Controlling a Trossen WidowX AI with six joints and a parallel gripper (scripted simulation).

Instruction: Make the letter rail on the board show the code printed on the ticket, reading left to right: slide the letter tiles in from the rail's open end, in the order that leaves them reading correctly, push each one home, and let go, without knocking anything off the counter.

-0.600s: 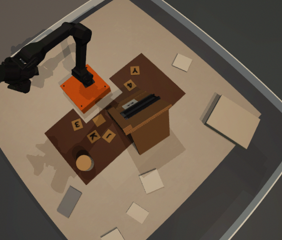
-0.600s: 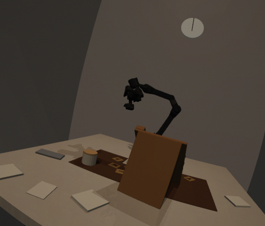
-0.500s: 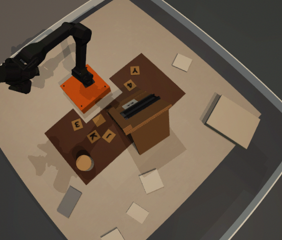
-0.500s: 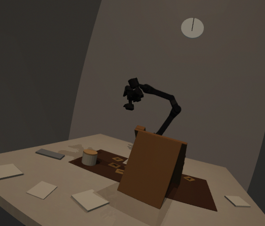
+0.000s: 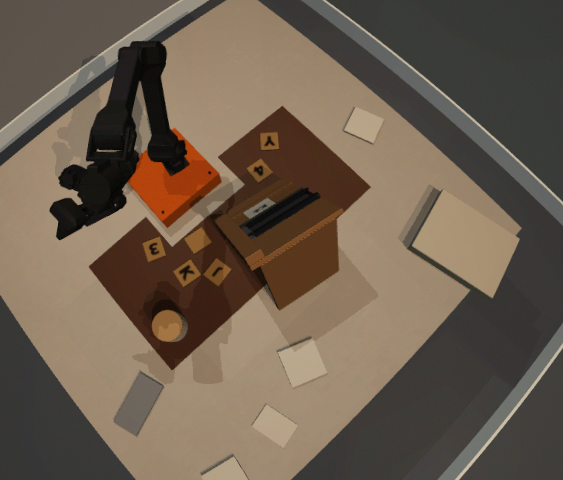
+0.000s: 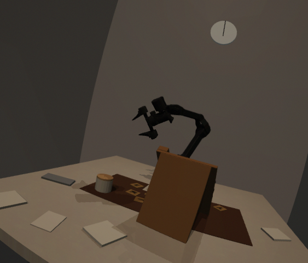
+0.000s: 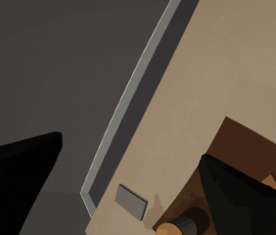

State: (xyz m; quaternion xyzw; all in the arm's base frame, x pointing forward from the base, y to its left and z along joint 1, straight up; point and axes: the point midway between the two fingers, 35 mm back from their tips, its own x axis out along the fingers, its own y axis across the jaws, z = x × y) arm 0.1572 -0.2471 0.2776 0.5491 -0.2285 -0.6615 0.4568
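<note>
The tile marked 4 lies 2 cm behind my gripper tip, 48 cm to the left of it and 32 cm below it. Round my gripper tip: dark brown mat: 5 cm ahead, 30 cm to the left, 32 cm below; then lidded jar: 23 cm ahead, 3 cm to the left, 28 cm below; then pale ticket: 11 cm ahead, 39 cm to the left, 23 cm below.
</note>
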